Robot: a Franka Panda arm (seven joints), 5 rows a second.
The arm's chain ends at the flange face. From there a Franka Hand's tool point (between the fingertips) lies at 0.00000 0.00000 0.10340 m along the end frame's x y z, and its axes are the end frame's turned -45 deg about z.
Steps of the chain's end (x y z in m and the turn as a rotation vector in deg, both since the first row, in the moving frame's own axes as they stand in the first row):
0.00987 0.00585 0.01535 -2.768 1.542 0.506
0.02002 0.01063 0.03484 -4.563 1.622 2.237
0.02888 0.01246 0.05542 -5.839 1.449 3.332
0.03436 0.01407 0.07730 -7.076 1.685 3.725
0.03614 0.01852 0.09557 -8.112 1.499 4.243
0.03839 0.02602 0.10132 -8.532 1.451 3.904
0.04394 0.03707 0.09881 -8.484 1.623 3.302
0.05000 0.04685 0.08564 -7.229 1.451 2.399
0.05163 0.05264 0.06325 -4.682 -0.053 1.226
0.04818 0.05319 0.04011 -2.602 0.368 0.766
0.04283 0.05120 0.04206 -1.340 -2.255 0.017
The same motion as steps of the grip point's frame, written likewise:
0.00125 0.01661 0.01519 -3.048 -0.867 0.506
0.00274 0.02948 0.03447 -4.373 -2.080 2.237
0.00575 0.03835 0.05485 -5.153 -3.104 3.332
0.00713 0.04516 0.07647 -6.195 -3.812 3.725
0.00360 0.05055 0.09450 -6.796 -4.676 4.243
-0.00068 0.05792 0.10014 -7.059 -5.007 3.904
-0.00423 0.06987 0.09764 -7.147 -4.851 3.302
-0.00535 0.07937 0.08479 -6.138 -4.086 2.399
-0.00681 0.07957 0.06290 -3.273 -3.348 1.226
-0.00642 0.07545 0.04000 -2.100 -1.580 0.766
-0.01050 0.06532 0.04195 0.647 -2.542 0.017

